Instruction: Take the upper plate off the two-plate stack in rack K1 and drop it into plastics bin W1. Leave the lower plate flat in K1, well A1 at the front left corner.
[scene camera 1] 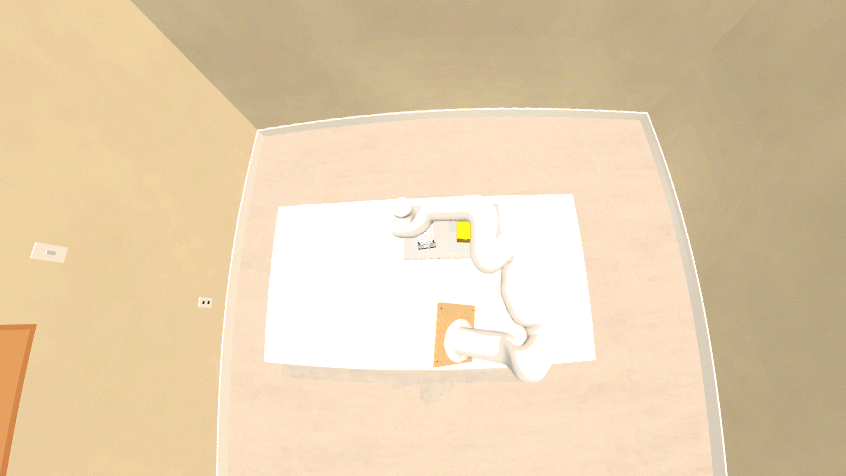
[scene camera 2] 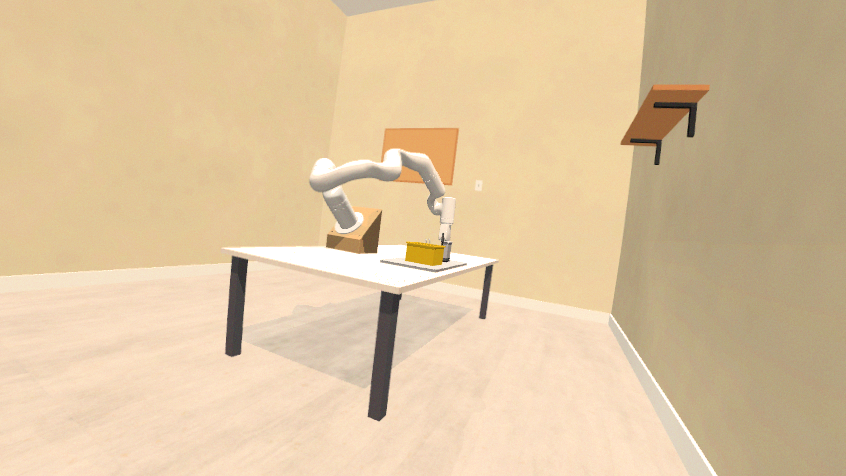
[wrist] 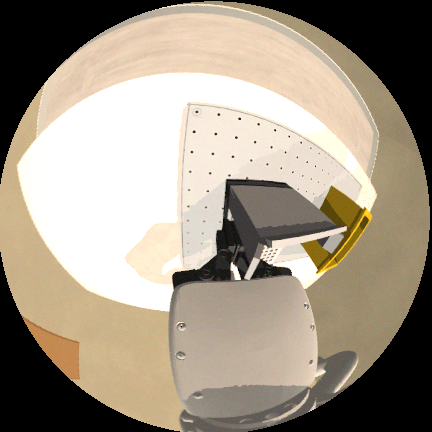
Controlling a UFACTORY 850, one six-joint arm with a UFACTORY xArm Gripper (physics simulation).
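The rack K1, with dark grey walls and a pale rim, stands on the pegboard deck. A white plate with a grid of wells shows inside it; whether one or two plates are stacked cannot be told. My gripper is shut and empty, low at one end of the rack in the wrist view; its tips are partly hidden among its black links. In scene camera 1 the arm hides it. The yellow bin W1 stands beside the rack; its inside is mostly hidden.
The pale pegboard deck lies on the white table. The arm's base stands on a wooden wedge. The arm passes over the bin's side of the deck in scene camera 1.
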